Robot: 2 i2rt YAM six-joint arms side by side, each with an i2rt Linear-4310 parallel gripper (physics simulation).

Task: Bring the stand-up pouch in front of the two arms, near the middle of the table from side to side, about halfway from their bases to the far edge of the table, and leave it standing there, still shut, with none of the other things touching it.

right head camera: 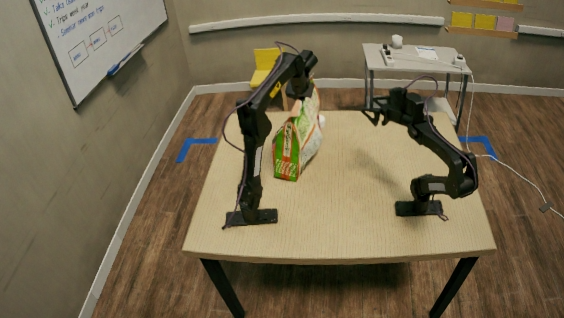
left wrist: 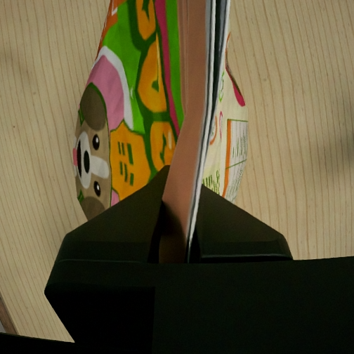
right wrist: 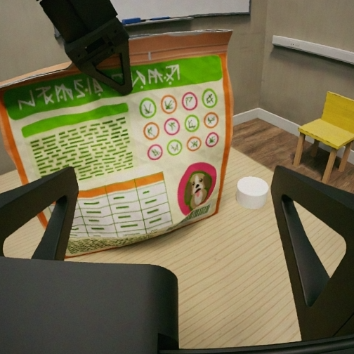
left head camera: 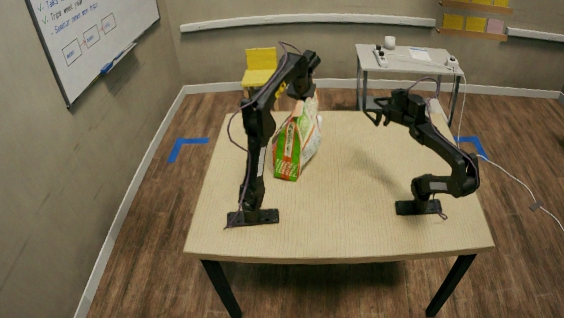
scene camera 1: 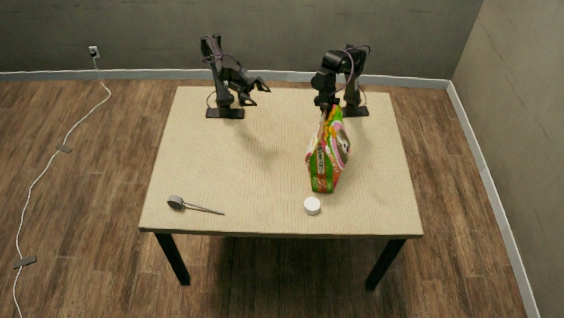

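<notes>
The stand-up pouch (left head camera: 287, 157) (right head camera: 287, 156) (scene camera 1: 323, 167) (left wrist: 122, 95) (right wrist: 150, 120), green, orange and white with a dog picture, is upright, left of the table's middle in the head views. Its top looks shut. Whether its base touches the table is unclear. My left gripper (scene camera 1: 326, 106) (left wrist: 174, 176) is shut on the pouch's top edge from above; in the head views its fingertips are mostly hidden. My right gripper (left head camera: 371, 117) (right head camera: 369, 116) (scene camera 1: 263, 98) (right wrist: 174, 177) is open and empty, raised above the table, well apart from the pouch.
A white round cap (left head camera: 320, 119) (right head camera: 322, 120) (scene camera 1: 312, 206) (right wrist: 252, 192) lies close beyond the pouch, a small gap between them. A grey long-handled scoop (scene camera 1: 176, 202) lies near the table's edge at the lower left of the scene view.
</notes>
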